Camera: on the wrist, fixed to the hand. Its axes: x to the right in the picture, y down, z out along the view.
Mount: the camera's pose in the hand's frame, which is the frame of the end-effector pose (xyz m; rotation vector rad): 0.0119 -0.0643 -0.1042 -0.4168 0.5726 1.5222
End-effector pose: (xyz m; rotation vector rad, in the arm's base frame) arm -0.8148 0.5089 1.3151 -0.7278 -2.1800 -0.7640
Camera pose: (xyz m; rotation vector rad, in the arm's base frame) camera -0.8212 0.3967 1.3651 -1.7331 -0.5315 -0.4333
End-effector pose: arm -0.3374 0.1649 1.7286 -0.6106 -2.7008 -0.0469
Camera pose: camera -0.3383 0.0999 1.8330 -2.1400 -1.1563 -0.3083
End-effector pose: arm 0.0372 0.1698 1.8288 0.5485 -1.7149 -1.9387
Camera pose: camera 0.0834 0.0857 1.7518 -0.3273 -0.7648 -0.7905
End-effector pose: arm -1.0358 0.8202 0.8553 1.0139 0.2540 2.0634
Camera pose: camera -1.0796 0.8877 0.7623 -0.1487 0.6929 -2.5743
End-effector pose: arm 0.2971 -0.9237 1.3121 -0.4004 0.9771 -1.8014
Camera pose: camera 0.1841 -0.8780 1.2953 0.5749 1.4390 -0.2804
